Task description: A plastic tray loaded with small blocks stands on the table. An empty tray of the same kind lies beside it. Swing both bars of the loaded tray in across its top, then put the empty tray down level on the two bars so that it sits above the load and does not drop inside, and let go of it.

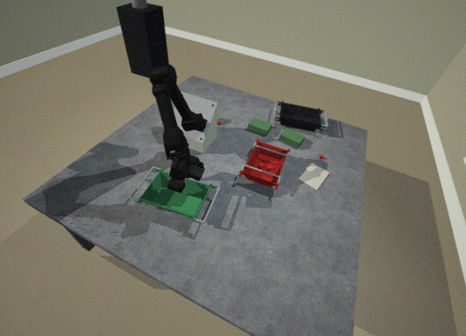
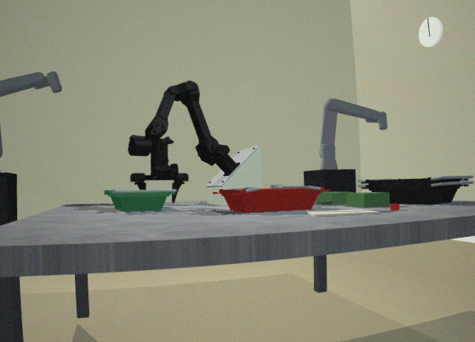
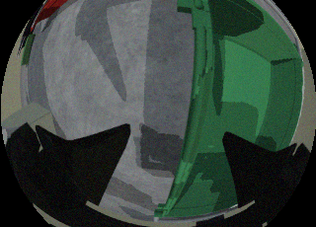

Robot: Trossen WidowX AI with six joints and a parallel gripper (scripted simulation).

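Now: the green tray 8 cm to the right of my gripper tip, 3 cm above it and 1 cm ahead of it. From my gripper tip the other things lie so: pale flat card: 53 cm ahead, 33 cm to the left, 1 cm below; small red cube: 55 cm ahead, 49 cm to the left, 1 cm below.
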